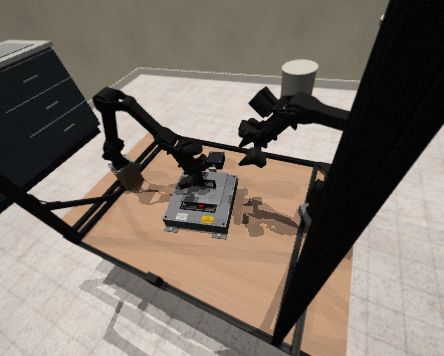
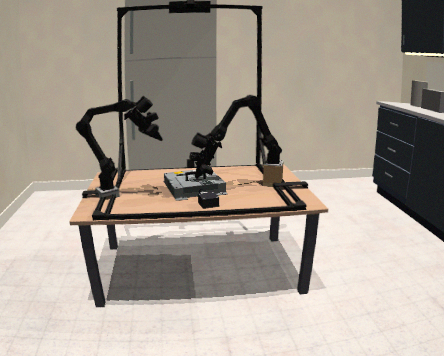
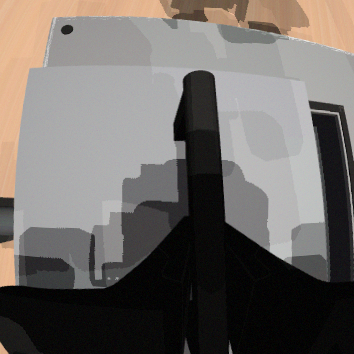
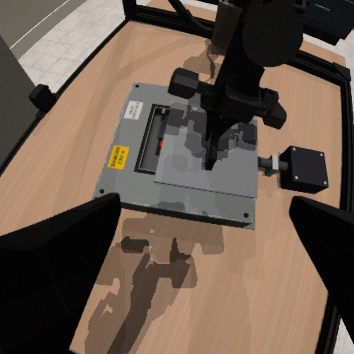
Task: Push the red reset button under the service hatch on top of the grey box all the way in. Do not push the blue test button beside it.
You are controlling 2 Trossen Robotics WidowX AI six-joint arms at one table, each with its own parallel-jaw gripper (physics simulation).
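Note:
The grey box [image 1: 228, 202] [image 2: 175, 187] [image 3: 175, 38] [image 4: 140, 191] lies flat in the middle of the table. Its light grey service hatch [image 1: 215, 193] [image 3: 88, 140] [image 4: 218, 179] is slid partly back. This uncovers a dark recess [image 3: 333, 193] in which the red button [image 1: 201, 205] [image 4: 161, 143] shows. I see no blue button. My left gripper [image 1: 196, 177] [image 2: 201, 173] [image 3: 199, 223] [image 4: 208, 140] stands on the hatch, shut on the hatch handle. My right gripper [image 1: 241, 155] [image 2: 157, 135] [image 4: 206, 203] is open and empty, high above the table beside the box.
A small black box [image 1: 216, 159] [image 2: 208, 200] [image 4: 305, 168] on a short rod sits against the grey box's far side. A brown block [image 1: 130, 174] [image 2: 272, 174] stands by the left arm's base. Black frame rails [image 1: 291, 159] edge the table. A black post [image 1: 355, 176] blocks the right foreground.

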